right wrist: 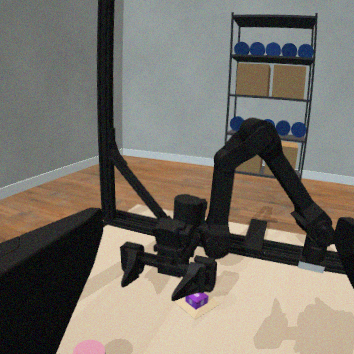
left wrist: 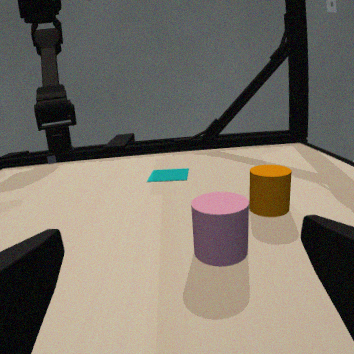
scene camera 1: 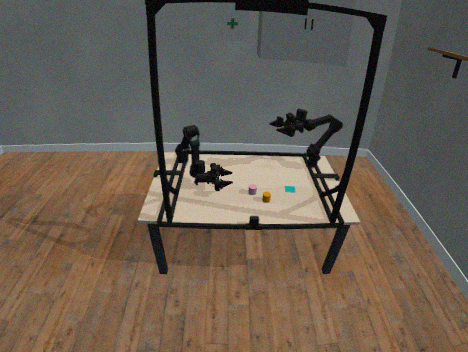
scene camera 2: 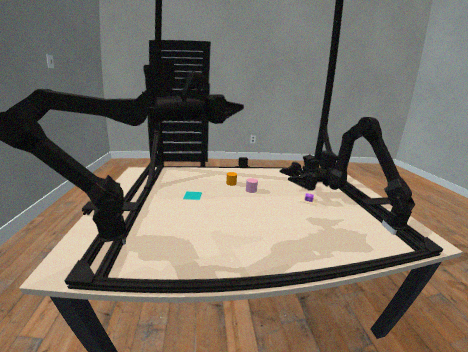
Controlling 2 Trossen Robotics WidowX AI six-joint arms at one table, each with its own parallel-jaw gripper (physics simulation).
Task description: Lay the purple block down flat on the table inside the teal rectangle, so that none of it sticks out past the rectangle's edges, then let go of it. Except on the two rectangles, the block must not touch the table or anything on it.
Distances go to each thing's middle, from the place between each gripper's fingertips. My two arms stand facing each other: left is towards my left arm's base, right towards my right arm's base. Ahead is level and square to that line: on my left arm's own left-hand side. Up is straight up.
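The orange cylinder (left wrist: 269, 184) is 260 mm behind my right hand, 30 mm to the left of it and 320 mm below it. As for my left hand, it is 60 mm above the cylinder, 100 mm past it and 190 mm to the left of it. Going by its middle, the orange cylinder is nearer to my left hand than to my right hand.
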